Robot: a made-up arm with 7 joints. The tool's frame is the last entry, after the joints. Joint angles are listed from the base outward. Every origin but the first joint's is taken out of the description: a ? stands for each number. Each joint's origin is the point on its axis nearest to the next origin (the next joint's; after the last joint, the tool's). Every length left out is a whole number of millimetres.
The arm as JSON. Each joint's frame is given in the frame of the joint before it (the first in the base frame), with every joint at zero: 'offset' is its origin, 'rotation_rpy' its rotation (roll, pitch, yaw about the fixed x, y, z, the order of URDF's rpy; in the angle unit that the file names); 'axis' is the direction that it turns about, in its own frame. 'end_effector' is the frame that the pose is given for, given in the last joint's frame.
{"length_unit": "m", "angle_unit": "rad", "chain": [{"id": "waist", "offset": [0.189, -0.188, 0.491], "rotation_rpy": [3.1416, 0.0, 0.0], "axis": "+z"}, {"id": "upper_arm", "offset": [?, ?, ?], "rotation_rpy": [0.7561, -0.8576, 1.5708], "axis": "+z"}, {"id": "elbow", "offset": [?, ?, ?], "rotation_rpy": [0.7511, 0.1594, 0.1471], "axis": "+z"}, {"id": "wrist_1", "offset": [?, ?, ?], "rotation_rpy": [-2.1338, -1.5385, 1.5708], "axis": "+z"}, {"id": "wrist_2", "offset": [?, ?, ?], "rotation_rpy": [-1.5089, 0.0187, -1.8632], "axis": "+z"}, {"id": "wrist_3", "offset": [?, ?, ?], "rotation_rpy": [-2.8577, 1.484, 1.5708], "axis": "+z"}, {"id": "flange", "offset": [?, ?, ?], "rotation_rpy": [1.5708, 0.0, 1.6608], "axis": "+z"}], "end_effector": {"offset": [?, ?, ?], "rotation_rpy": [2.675, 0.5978, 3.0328]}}
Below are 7 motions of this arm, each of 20 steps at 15 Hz.
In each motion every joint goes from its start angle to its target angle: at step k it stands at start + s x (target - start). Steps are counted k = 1, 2, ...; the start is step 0. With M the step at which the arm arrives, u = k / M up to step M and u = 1 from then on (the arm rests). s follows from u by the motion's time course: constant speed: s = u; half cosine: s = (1 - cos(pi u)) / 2; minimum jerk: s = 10 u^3 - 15 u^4 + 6 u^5.
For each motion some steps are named. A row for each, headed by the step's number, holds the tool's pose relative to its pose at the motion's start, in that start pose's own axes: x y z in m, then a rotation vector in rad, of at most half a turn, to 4 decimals.
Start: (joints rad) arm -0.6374 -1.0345 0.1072 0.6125 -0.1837 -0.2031 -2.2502
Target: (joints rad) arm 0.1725 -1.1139 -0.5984 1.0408 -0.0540 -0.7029 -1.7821
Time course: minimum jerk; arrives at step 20
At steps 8, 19, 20:
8: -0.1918 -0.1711 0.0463 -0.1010 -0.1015 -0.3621
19: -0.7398 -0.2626 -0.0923 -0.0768 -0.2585 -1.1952
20: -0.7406 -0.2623 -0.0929 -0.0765 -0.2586 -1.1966

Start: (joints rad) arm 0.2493 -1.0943 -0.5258 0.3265 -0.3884 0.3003 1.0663
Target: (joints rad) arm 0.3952 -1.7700 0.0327 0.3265 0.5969 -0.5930 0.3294
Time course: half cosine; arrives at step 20
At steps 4, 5, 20:
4: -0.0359 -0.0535 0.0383 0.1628 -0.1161 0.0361
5: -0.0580 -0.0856 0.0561 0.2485 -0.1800 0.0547
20: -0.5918 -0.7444 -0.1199 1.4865 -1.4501 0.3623

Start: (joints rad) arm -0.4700 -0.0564 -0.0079 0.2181 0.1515 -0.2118 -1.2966
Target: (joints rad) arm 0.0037 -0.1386 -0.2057 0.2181 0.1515 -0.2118 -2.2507
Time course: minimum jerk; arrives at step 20
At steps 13, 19, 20:
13: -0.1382 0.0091 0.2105 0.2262 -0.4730 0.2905
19: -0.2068 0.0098 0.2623 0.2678 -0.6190 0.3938
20: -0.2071 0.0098 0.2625 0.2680 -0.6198 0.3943

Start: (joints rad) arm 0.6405 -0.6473 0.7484 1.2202 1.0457 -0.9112 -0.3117
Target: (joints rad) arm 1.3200 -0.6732 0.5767 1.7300 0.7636 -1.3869 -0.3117
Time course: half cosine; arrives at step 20
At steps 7, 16, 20:
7: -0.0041 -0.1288 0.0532 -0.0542 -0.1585 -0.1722
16: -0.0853 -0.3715 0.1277 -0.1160 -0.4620 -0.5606
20: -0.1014 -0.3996 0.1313 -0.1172 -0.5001 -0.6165

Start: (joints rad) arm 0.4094 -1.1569 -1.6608 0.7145 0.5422 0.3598 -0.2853
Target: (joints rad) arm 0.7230 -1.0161 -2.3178 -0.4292 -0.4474 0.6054 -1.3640
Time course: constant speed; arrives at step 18
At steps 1, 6, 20:
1: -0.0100 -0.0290 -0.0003 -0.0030 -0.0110 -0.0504
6: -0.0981 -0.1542 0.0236 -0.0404 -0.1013 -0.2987
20: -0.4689 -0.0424 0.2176 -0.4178 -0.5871 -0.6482

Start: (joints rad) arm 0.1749 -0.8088 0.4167 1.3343 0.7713 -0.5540 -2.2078
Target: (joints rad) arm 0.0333 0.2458 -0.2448 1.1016 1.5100 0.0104 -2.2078
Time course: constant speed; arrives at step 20
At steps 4, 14, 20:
4: -0.0320 0.0349 0.1230 0.0968 -0.2262 0.1014
14: -0.2386 0.0431 0.3605 0.3965 -0.7430 0.3454
20: -0.4059 -0.0007 0.4282 0.5950 -1.0112 0.4930

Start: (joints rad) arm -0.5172 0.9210 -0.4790 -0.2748 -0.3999 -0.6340 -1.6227
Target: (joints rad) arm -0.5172 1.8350 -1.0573 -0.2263 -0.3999 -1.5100 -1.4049
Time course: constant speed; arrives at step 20
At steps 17, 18, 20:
17: 0.0456 0.3349 -0.2195 -0.1359 -0.0453 0.2629
18: 0.0473 0.3613 -0.2213 -0.1436 -0.0611 0.2820
20: 0.0497 0.4148 -0.2205 -0.1591 -0.0981 0.3197

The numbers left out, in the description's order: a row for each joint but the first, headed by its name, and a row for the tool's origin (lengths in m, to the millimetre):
upper_arm: -0.398 -0.001 0.0
elbow: 0.185 0.017 0.0
wrist_1: 0.028 0.059 0.0
wrist_2: 0.402 -0.184 0.0
wrist_3: -0.174 -0.185 0.0
flange: -0.386 -0.063 0.0
tool: -0.268 0.076 0.0

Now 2 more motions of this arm.
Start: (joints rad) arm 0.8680 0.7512 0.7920 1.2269 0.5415 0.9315 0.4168
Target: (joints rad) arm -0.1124 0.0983 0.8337 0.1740 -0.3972 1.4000 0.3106
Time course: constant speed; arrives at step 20
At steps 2, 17, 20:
2: 0.0146 -0.0541 -0.1086 0.1150 0.1422 -0.0891
17: -0.4897 -0.0711 -0.7868 0.8075 1.2746 -0.7883
20: -0.6563 -0.0267 -0.7885 0.8840 1.4527 -0.9664

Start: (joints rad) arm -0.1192 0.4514 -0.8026 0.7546 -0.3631 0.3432 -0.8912
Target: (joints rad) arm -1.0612 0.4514 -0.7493 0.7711 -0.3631 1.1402 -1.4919
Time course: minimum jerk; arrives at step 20
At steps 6, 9, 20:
6: -0.0106 -0.0867 -0.0202 0.0336 0.0597 -0.0502
9: -0.0487 -0.2228 -0.0263 0.0995 0.1147 -0.1522
20: -0.2508 -0.5278 0.0858 0.2808 0.0315 -0.4831

